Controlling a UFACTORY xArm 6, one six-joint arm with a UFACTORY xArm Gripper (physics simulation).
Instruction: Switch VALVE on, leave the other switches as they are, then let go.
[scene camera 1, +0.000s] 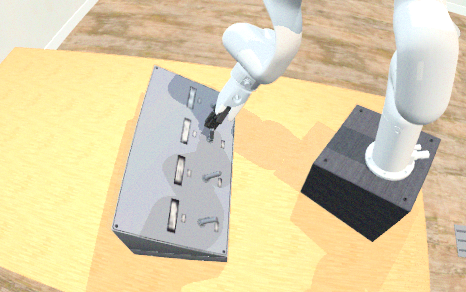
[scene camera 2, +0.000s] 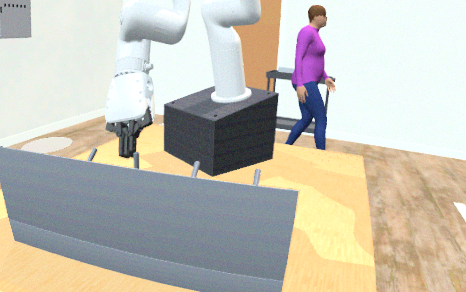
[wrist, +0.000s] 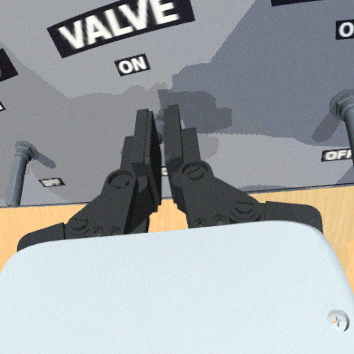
In view: the gripper (scene camera 2: 127, 157) and a grey switch panel (scene camera 2: 141, 223).
The gripper is seen too in scene camera 1 (scene camera 1: 209, 126) and in the wrist view (wrist: 162, 130). The grey switch panel also shows in scene camera 1 (scene camera 1: 164, 194) and in the wrist view (wrist: 262, 91).
